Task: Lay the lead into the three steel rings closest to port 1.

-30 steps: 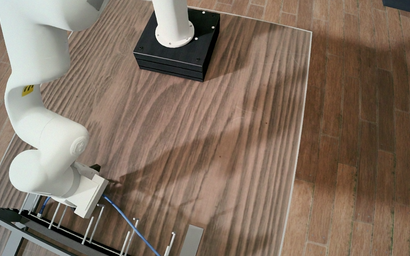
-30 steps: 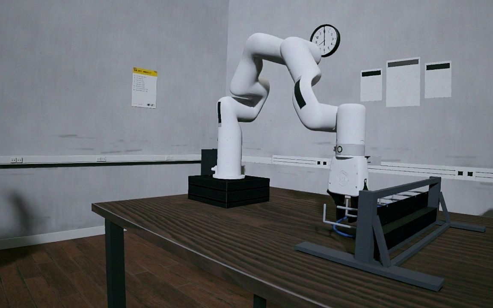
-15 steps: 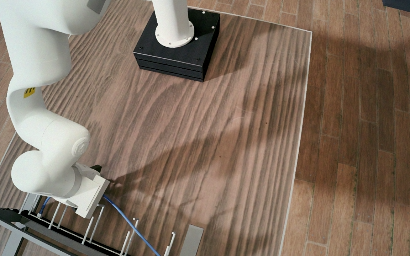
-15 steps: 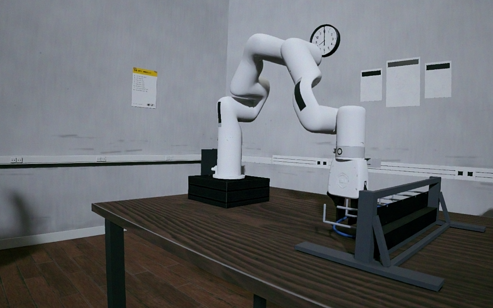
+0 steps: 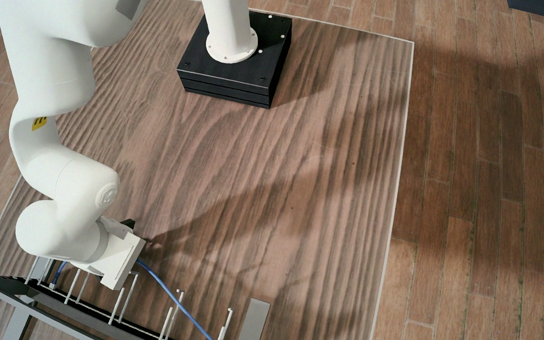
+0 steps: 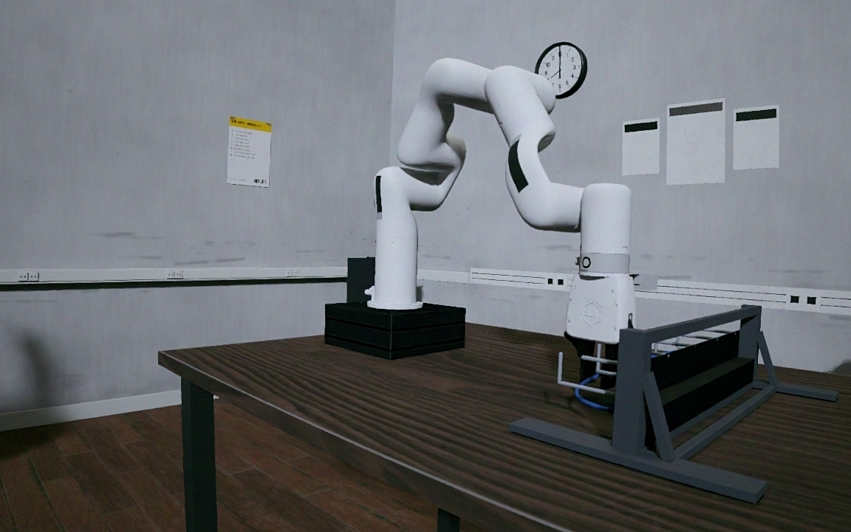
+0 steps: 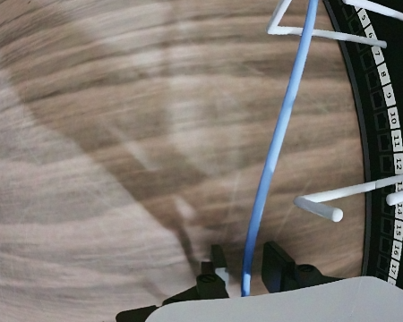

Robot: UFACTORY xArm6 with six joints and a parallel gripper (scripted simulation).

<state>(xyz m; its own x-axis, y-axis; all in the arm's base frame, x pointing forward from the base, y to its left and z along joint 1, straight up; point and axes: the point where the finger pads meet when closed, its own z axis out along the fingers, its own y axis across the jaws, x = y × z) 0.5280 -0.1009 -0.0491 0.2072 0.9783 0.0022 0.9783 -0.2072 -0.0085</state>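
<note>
Now: hand 15 cm short of the grey rack, 3 cm to the right of it and 3 cm below it. The rest, counted from my hand: short blue piece: 8 cm ahead, 15 cm to the right, 1 cm below.
</note>
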